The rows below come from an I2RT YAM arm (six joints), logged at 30 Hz.
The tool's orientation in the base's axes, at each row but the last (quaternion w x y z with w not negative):
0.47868 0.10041 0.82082 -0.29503
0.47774 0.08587 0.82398 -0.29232
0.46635 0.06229 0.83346 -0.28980
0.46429 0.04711 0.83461 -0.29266
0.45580 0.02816 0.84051 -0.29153
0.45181 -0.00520 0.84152 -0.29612
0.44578 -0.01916 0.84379 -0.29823
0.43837 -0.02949 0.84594 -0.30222
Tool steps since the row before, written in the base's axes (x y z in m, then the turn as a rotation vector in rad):
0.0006 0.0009 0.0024 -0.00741 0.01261 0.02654
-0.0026 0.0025 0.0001 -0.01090 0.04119 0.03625
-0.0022 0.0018 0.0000 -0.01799 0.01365 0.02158
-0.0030 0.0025 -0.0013 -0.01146 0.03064 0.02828
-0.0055 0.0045 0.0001 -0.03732 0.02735 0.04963
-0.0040 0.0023 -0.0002 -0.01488 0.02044 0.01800
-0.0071 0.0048 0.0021 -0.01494 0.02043 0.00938
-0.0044 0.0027 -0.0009 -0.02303 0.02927 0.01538
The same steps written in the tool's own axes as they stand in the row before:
-0.0024 0.0001 -0.0010 -0.02005 -0.00346 -0.02246
0.0009 0.0009 -0.0034 -0.03027 0.01447 -0.04476
0.0009 0.0007 -0.0026 -0.00980 -0.00465 -0.02929
0.0023 0.0016 -0.0031 -0.02215 0.00866 -0.03612
0.0021 0.0020 -0.0065 -0.02306 -0.01208 -0.06266
0.0019 0.0010 -0.0041 -0.01048 0.00395 -0.02895
0.0013 0.0012 -0.0086 -0.00405 0.00841 -0.02533
0.0025 0.0017 -0.0043 -0.00621 0.01066 -0.03836

